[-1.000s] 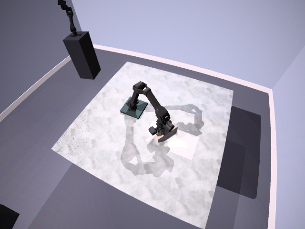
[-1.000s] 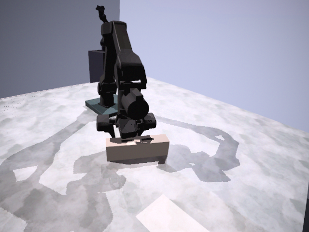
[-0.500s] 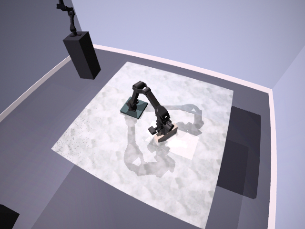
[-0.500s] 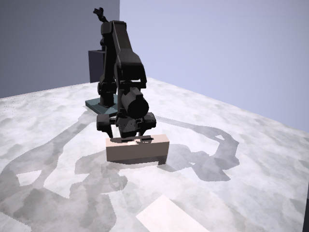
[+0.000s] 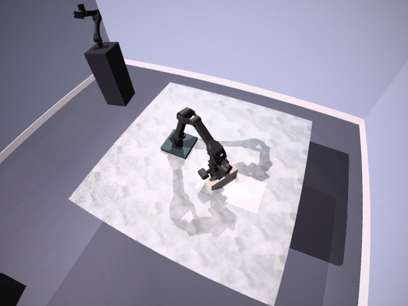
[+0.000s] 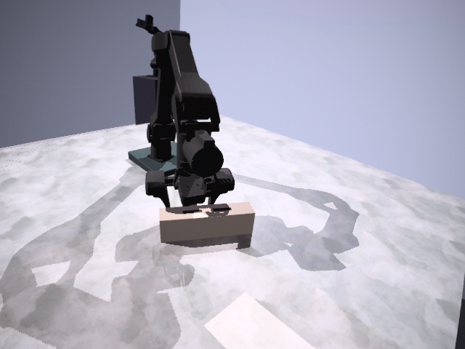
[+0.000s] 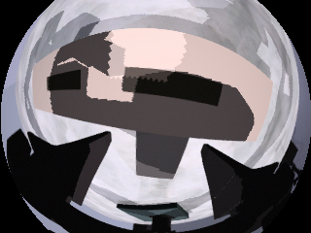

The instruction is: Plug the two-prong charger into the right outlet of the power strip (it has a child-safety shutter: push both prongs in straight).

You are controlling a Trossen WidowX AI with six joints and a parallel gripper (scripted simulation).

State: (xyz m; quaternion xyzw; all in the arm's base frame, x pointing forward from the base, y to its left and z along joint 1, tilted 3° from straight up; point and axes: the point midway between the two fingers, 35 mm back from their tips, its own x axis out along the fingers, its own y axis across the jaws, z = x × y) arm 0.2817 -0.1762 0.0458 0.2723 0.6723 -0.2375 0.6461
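Right now my gripper tip is 20 mm short of the dark charger, 20 mm to the left of it and 10 mm below it.
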